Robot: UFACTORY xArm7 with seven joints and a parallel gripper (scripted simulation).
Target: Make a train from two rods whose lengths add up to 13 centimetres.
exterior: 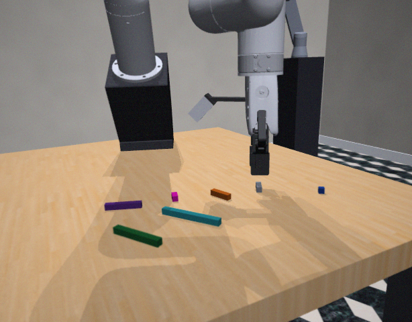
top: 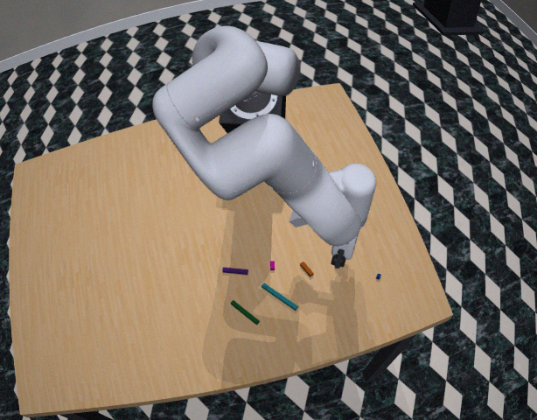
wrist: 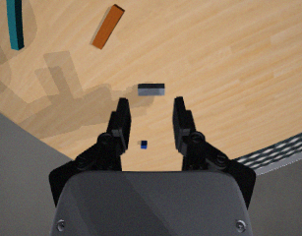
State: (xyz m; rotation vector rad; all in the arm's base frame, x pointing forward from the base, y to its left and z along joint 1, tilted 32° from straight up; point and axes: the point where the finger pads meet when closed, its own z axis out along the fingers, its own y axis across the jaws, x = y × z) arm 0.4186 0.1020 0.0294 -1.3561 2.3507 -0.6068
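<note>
My gripper is now 50 mm above the grey rod. Also, from my hand: blue rod (80 mm to the left, 70 mm ahead, 50 mm below); orange rod (80 mm to the right, 50 mm below, 10 mm behind); magenta rod (150 mm to the right, 50 mm below, 40 mm behind).
</note>
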